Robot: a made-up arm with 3 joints. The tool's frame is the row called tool.
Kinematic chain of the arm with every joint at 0, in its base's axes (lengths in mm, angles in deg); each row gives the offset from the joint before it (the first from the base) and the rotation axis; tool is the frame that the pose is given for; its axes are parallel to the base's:
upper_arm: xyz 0 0 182.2 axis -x
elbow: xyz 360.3 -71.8 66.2 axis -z
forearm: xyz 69 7.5 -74.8 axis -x
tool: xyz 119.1 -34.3 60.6
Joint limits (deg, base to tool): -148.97..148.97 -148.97..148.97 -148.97..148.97
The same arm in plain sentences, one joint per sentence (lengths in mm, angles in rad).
The arm has three revolute joints in a row. What follows holds with every joint at zero, and every direction is one of the base frame's.
Joint 1 sits 182.2 mm along +z from the base frame's origin and turns about -x, from -2.6 to 2.6 rad.
Joint 2 sits 360.3 mm along +x and 71.8 mm along -y and 66.2 mm along +z from joint 1 and turns about -z, from -2.6 to 2.6 rad.
Joint 3 sits 69 mm along +x and 7.5 mm along +y and 74.8 mm along -z from joint 2 and turns about -x, from -2.6 to 2.6 rad.
The tool frame, which is the frame that the pose is given for, sits 119.1 mm along +x and 34.3 mm along -y and 60.6 mm along +z from joint 3; its axes are parallel to the base frame's.

